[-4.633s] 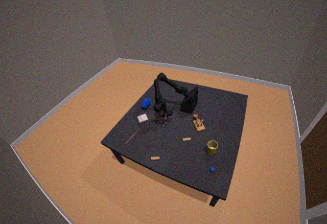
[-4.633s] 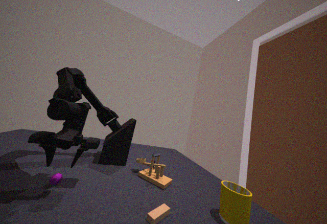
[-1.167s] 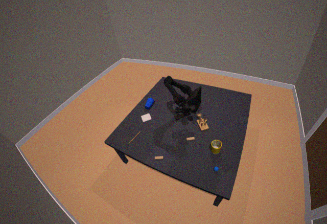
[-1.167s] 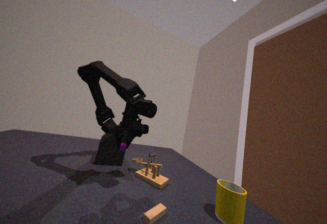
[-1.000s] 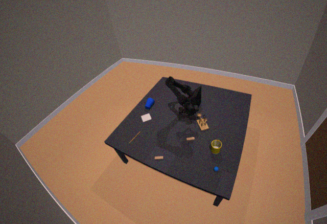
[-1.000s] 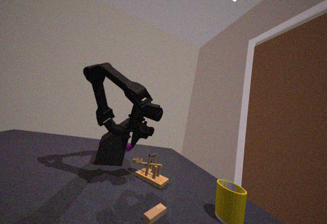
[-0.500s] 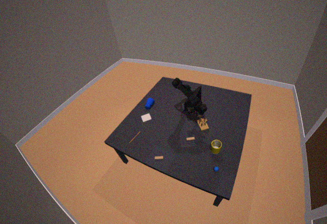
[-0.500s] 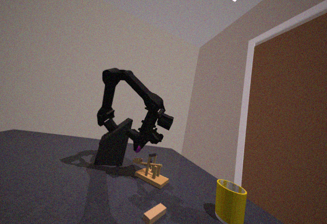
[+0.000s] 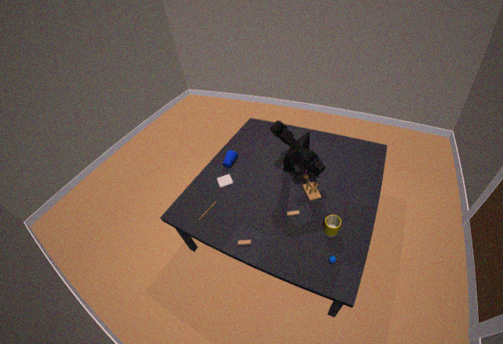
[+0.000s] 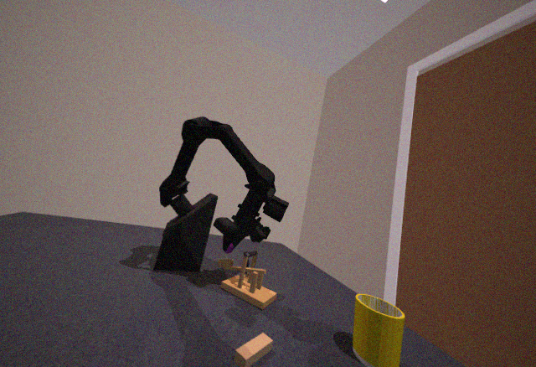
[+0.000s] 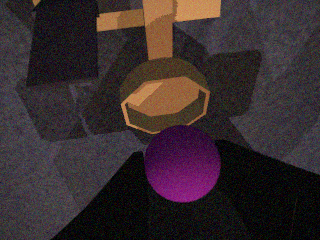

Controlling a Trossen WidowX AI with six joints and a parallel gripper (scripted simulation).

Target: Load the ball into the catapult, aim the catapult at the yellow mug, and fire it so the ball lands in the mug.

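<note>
Now: the catapult 4 cm ahead of my gripper tip, 5 cm to the left of it and 4 cm below it. From my gripper tip the other things lie so: white square (19 cm ahead, 56 cm to the right, 9 cm below); then yellow mug (32 cm ahead, 26 cm to the left, 6 cm below); then purple ball (1 cm above).
</note>
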